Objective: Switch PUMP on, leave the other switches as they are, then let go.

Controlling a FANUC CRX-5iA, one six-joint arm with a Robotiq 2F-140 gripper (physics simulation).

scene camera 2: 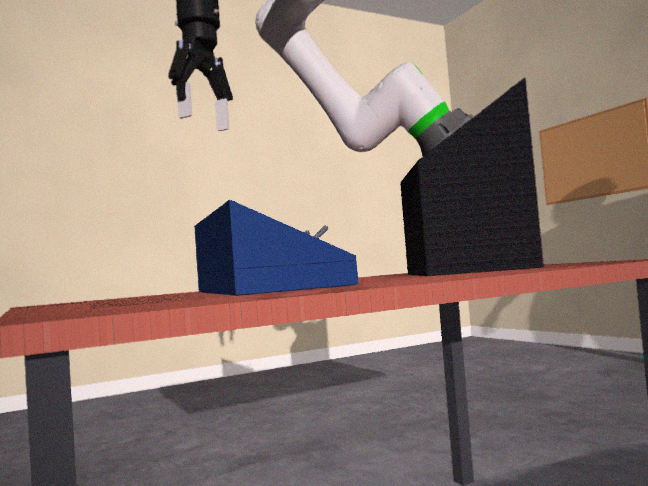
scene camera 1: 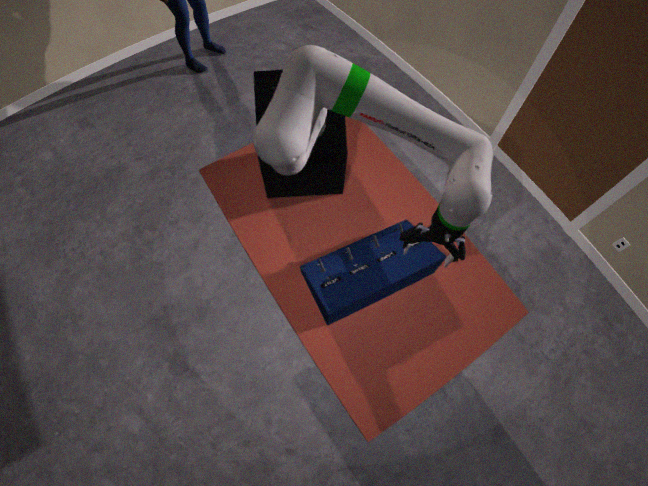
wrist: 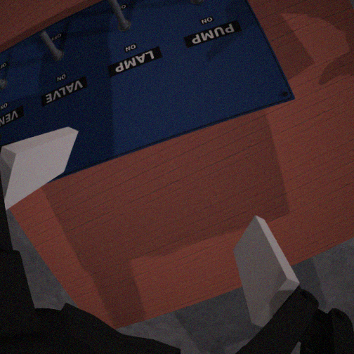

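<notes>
A blue sloped switch box carries a row of grey levers. The PUMP lever is the end one, above its PUMP label in the wrist view. That view's top edge cuts it off, so I cannot tell which way it leans. The LAMP lever, VALVE lever and VENT lever follow along the row. My gripper is open and empty, well above the tall side of the box, touching nothing.
The box stands on a red table. The arm's black pedestal stands on the low side of the box. A person's blue legs show on the floor beyond the pedestal in the first scene view.
</notes>
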